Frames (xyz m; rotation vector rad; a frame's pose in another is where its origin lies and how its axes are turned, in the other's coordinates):
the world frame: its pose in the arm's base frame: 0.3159 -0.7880 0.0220 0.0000 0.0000 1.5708
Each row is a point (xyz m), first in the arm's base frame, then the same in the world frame.
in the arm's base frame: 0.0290 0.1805 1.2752
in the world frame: 0.9685 0.2869 1.2532
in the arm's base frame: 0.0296 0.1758 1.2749
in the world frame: 0.9638 0.2863 1.2529
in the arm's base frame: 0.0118 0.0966 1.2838
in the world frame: 0.8846 0.3041 1.2618
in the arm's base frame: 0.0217 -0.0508 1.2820
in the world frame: 0.7372 0.2942 1.2600
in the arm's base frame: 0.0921 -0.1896 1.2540
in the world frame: 0.5984 0.2238 1.2320
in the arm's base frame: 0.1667 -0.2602 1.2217
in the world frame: 0.5278 0.1492 1.1997
